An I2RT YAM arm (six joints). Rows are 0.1 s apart.
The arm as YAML. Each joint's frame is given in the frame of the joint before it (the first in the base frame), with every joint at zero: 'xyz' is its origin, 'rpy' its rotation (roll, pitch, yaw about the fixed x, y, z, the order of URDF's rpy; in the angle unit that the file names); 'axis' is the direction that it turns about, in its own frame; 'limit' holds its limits. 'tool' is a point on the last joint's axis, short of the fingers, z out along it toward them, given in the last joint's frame.
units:
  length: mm
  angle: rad
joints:
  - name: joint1
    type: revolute
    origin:
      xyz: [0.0, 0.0, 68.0]
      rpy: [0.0, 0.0, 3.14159]
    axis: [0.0, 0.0, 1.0]
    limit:
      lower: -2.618
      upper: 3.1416
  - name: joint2
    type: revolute
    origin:
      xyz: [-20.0, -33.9, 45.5]
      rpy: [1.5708, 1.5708, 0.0]
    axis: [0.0, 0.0, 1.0]
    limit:
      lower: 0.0
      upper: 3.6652
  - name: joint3
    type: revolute
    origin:
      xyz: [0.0, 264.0, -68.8]
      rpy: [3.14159, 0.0, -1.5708]
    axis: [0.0, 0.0, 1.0]
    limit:
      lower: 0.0
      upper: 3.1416
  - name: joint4
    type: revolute
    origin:
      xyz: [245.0, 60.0, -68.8]
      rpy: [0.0, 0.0, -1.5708]
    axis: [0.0, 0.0, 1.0]
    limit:
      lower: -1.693
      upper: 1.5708
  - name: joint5
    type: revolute
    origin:
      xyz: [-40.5, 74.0, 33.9]
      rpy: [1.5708, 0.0, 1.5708]
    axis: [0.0, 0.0, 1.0]
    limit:
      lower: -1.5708
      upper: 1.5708
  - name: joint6
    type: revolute
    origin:
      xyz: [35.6, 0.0, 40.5]
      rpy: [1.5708, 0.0, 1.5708]
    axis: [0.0, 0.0, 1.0]
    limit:
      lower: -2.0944
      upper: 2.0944
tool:
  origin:
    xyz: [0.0, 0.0, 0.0]
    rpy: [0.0, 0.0, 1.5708]
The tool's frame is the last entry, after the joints.
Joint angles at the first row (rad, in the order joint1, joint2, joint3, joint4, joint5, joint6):
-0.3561, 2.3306, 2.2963, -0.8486, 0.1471, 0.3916
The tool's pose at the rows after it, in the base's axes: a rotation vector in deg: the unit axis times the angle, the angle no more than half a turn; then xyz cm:
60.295, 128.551, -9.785, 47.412, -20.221, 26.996
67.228, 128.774, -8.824, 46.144, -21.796, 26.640
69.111, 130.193, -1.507, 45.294, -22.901, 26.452
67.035, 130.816, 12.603, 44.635, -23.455, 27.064
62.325, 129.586, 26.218, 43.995, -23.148, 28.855
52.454, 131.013, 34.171, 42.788, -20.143, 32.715
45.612, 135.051, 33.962, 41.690, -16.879, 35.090
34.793, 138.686, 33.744, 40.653, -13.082, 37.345
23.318, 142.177, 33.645, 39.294, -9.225, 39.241
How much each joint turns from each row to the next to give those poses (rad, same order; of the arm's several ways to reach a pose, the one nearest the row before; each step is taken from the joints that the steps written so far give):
-0.0366, 0.0000, 0.0000, -0.0313, 0.0042, 0.0412
-0.0389, -0.0003, 0.0001, -0.0576, -0.0126, 0.0549
-0.0344, -0.0005, 0.0003, -0.0316, -0.1080, 0.0134
-0.0297, -0.0125, 0.0011, -0.0130, -0.2003, 0.0000
-0.0141, -0.0347, 0.0000, -0.0050, -0.1945, -0.0008
0.0347, -0.0889, 0.0000, -0.0690, -0.1217, -0.0557
0.0538, -0.0668, 0.0000, -0.0938, 0.0046, -0.0652
0.0713, -0.0645, 0.0000, -0.0760, -0.0012, -0.0912
0.0786, -0.0598, 0.0000, -0.0824, 0.0012, -0.0942

